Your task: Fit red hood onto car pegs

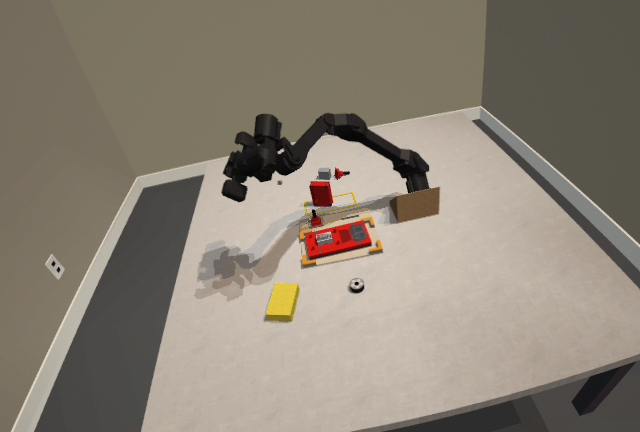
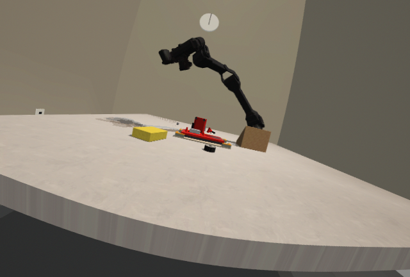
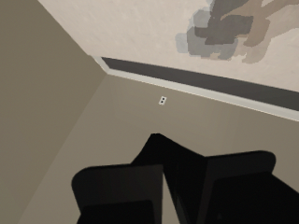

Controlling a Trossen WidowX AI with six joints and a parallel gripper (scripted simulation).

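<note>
Now: the red hood 250 mm behind my gripper tip, 200 mm to the right of it and 280 mm below it. Round my gripper tip: small black wheel: 310 mm behind, 220 mm to the left, 310 mm below; grey engine block: 240 mm behind, 30 mm to the left, 300 mm below; yellow block: 90 mm behind, 230 mm to the left, 310 mm below.
</note>
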